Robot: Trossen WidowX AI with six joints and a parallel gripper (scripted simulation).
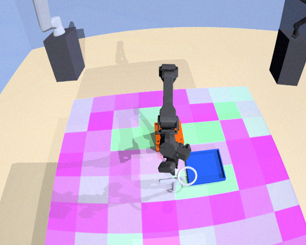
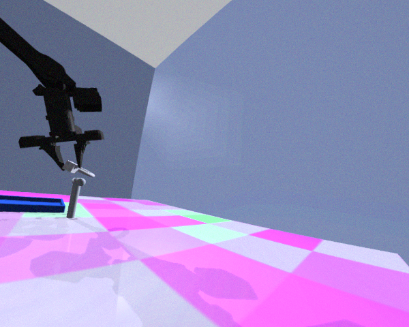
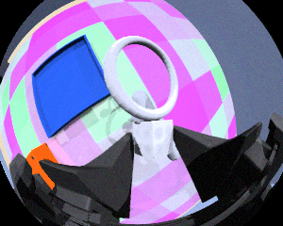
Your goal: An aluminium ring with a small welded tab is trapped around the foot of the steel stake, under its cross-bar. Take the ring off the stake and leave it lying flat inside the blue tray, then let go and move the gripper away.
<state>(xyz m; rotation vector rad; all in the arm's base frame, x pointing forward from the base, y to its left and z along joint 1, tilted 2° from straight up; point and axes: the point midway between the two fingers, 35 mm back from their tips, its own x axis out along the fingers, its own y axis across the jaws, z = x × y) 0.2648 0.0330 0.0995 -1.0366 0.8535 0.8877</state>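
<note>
Now: the aluminium ring 40 mm to the left of my gripper tip and 20 mm ahead of it. Round my gripper tip: blue tray 150 mm to the left, 120 mm below, 110 mm behind.
</note>
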